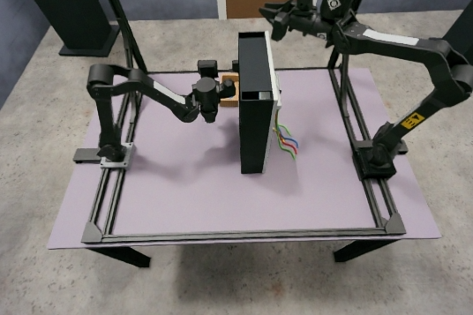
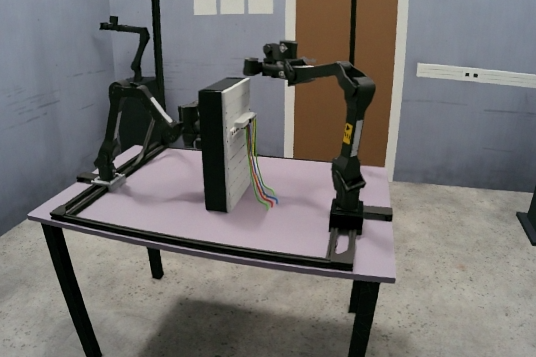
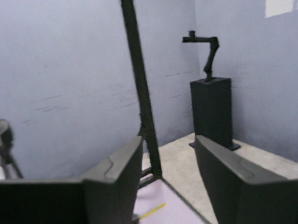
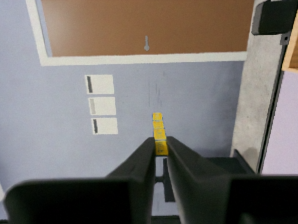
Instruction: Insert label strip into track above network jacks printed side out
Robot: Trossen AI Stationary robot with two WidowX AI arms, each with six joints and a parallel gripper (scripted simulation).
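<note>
My left gripper is now 220 mm above the yellow label strip, 200 mm to the left of it and 30 mm past it. From my left hand the other things lie so: white jack panel 240 mm below, 160 mm ahead, 10 mm to the right.
Right now the yellow label strip is 50 mm behind my right hand. The rest, counted from my right hand: white jack panel (190 mm to the left, 140 mm ahead, 20 mm below).
</note>
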